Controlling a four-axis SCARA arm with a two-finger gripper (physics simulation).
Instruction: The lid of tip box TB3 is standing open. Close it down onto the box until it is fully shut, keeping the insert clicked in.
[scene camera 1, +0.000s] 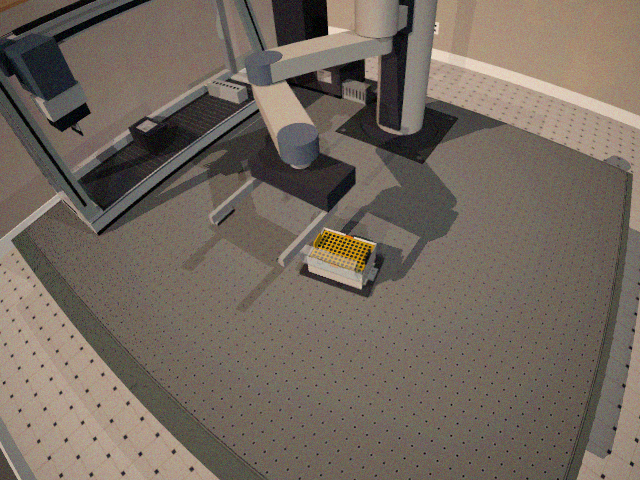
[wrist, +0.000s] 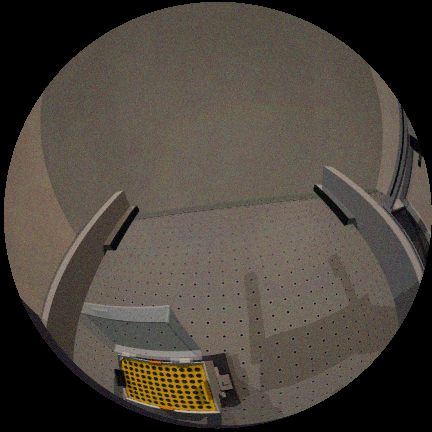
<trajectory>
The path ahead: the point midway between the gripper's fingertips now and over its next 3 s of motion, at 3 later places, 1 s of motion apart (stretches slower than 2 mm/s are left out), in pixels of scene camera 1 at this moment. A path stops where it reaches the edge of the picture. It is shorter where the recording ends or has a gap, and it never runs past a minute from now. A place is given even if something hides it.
The gripper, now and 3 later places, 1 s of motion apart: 243, 239; 258, 266; 264, 275; 255, 293
</trajectory>
